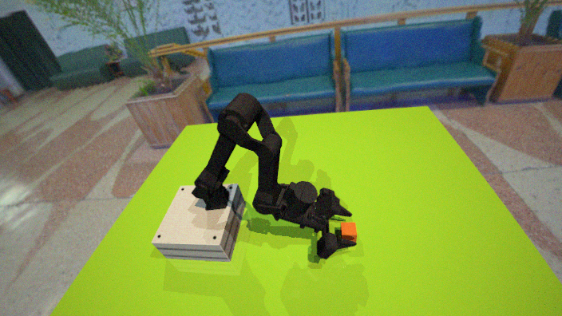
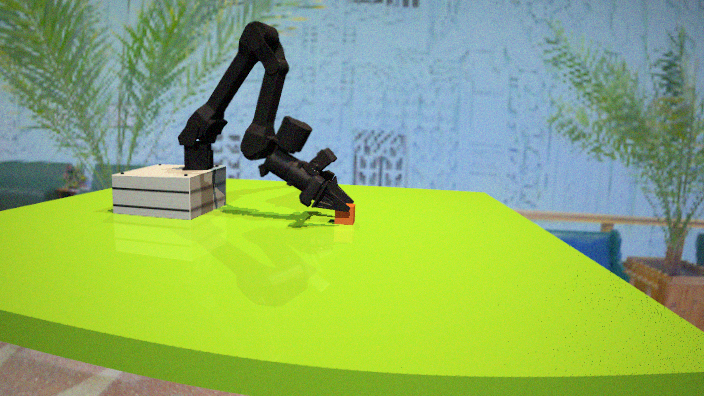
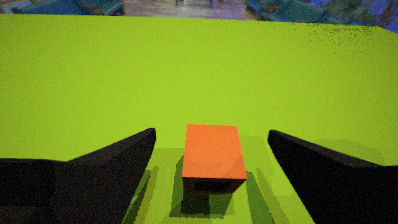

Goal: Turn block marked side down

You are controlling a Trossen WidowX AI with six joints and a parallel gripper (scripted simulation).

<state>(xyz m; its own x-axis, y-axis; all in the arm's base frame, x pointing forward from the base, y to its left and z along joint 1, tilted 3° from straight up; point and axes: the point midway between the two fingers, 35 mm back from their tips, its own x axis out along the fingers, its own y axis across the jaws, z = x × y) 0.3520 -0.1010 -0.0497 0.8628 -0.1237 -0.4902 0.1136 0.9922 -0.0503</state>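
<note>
Now: gripper tip 20 mm past the orange block and 20 mm above it.
</note>
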